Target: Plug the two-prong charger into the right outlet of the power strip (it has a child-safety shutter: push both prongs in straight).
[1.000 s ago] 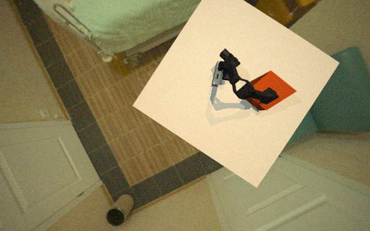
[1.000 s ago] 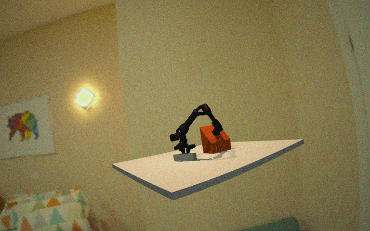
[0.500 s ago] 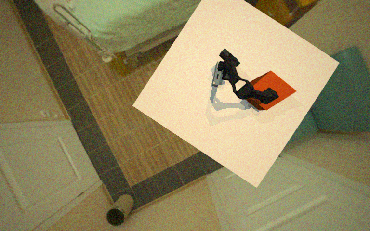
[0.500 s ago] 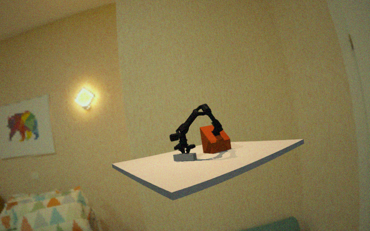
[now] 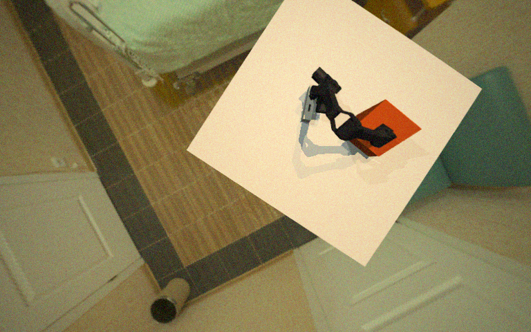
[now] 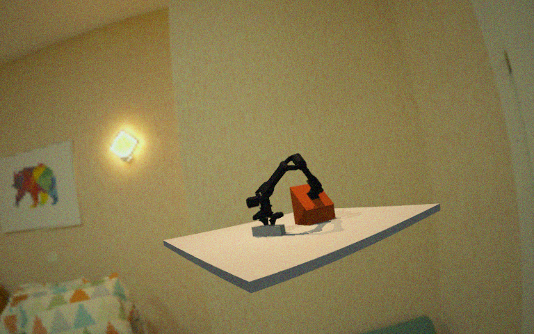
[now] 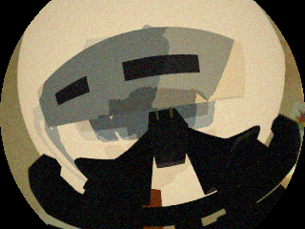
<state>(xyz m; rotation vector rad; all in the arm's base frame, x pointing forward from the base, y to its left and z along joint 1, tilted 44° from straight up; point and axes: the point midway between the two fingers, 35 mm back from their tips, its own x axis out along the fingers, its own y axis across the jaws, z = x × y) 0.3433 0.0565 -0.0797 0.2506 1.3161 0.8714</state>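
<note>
The dark two-prong charger is 1 cm to the left of my gripper tip, 1 cm ahead of it and 1 cm above it.
</note>
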